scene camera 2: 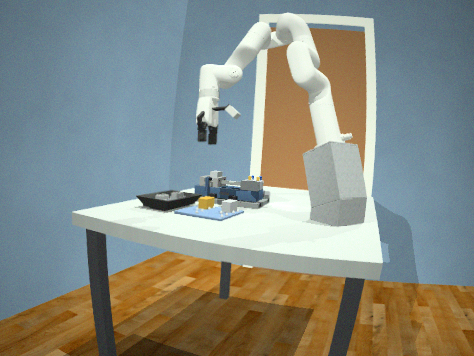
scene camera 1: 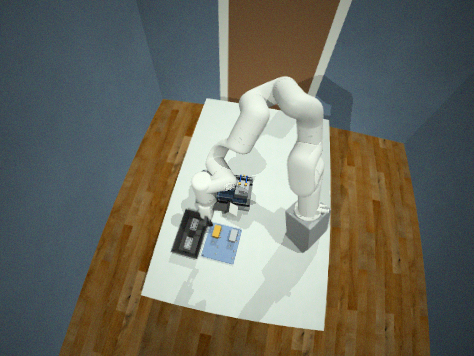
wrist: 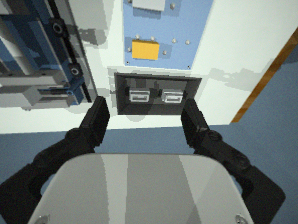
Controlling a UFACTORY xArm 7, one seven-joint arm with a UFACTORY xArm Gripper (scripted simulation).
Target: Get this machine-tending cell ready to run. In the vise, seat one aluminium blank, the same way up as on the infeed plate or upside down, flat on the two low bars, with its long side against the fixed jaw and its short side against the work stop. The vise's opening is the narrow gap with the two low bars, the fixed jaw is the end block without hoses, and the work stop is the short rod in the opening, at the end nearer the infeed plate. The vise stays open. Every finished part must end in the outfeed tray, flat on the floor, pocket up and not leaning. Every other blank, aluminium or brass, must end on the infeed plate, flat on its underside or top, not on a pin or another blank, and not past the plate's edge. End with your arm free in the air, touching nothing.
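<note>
My gripper (scene camera 2: 207, 143) is here in the scene, and I can see it in the wrist view (wrist: 145, 107) as well.
</note>
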